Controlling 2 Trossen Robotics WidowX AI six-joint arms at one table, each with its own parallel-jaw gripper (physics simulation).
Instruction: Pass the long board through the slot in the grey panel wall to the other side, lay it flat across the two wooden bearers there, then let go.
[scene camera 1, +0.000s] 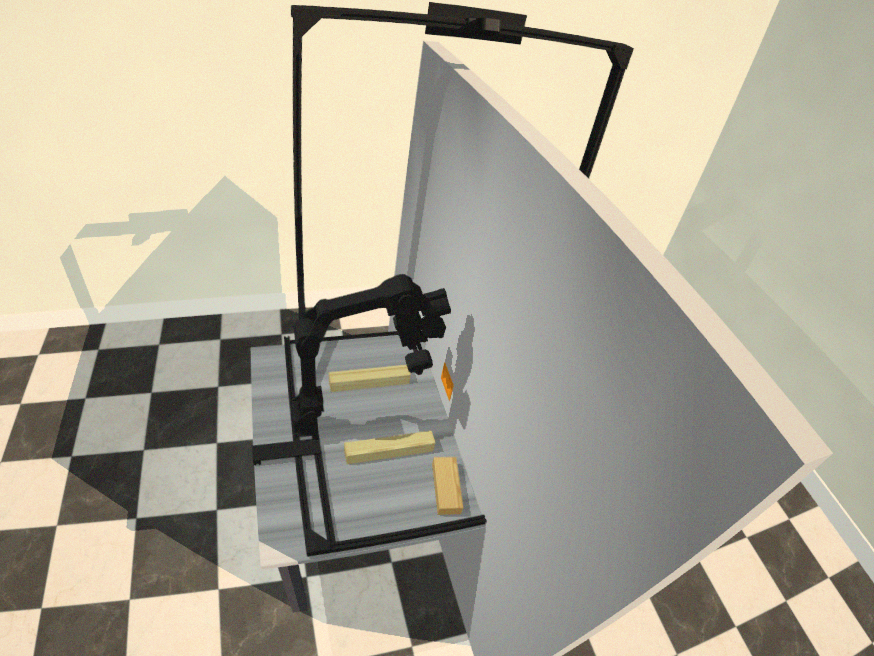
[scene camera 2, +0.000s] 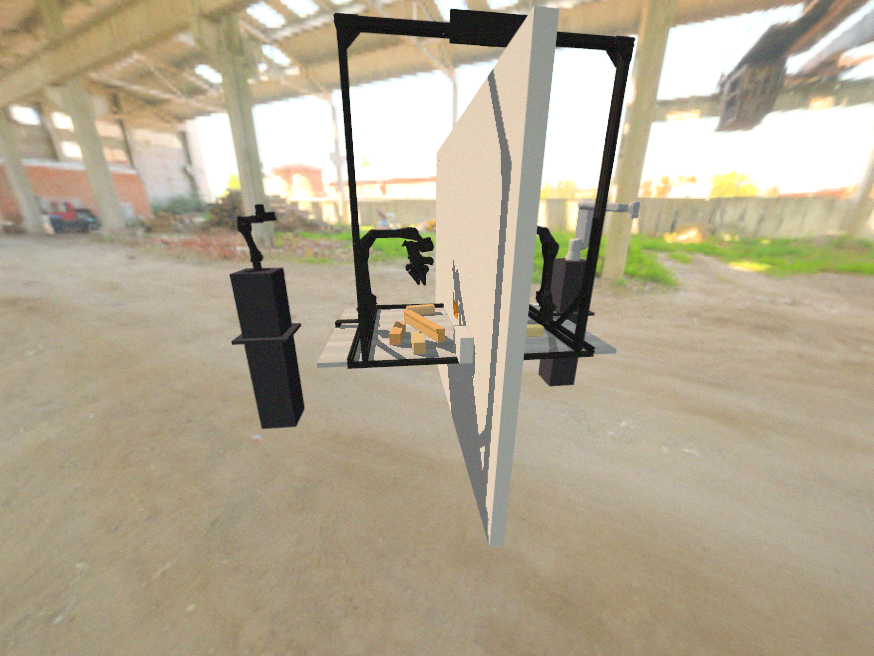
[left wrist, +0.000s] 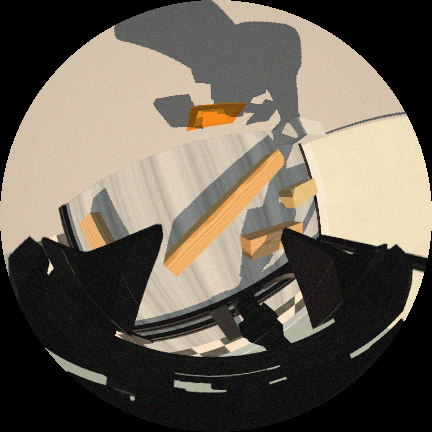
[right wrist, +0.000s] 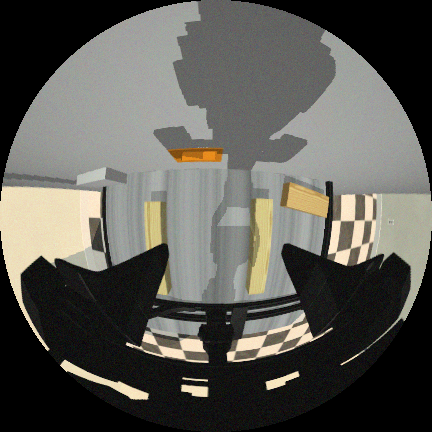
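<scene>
The long board lies on the table on the left arm's side of the grey panel wall, slantwise in the left wrist view. My left gripper is open and empty above it. The wall's slot has an orange lining. On the other side lie two pale yellow bearers, one partly hidden by a finger in the right wrist view, the other roughly parallel to it. My right gripper is open and empty above that side.
A wooden block lies near the wall beside the bearers. Around the long board lie an orange-brown block, a yellowish block and another wooden block. A grey block sits at the wall's base. A black frame surrounds the table.
</scene>
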